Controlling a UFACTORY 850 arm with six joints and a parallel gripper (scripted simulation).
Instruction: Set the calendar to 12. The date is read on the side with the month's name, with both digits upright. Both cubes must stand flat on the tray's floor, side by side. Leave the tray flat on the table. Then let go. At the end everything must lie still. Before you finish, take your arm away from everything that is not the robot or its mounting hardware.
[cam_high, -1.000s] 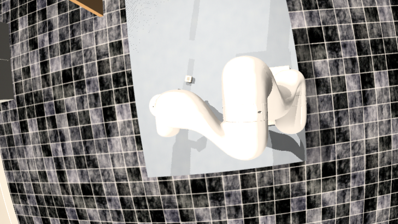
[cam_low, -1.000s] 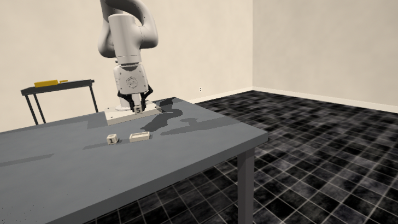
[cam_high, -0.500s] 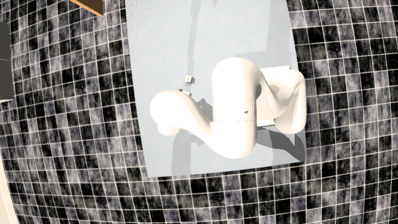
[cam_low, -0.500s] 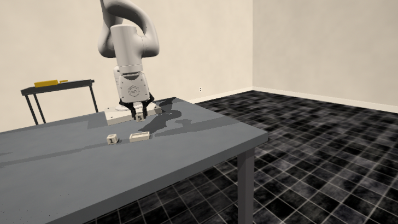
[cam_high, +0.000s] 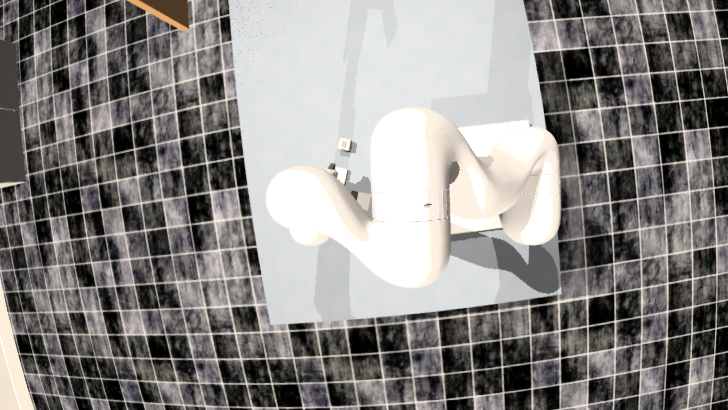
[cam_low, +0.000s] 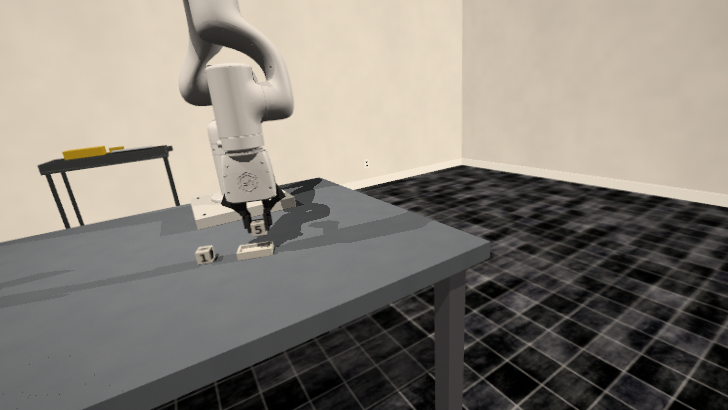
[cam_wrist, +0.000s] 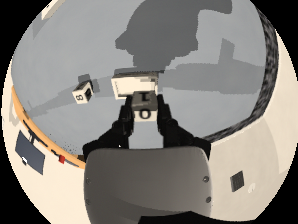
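My hand is 70 mm above the calendar tray, 20 mm to the left of it and 10 mm past it.
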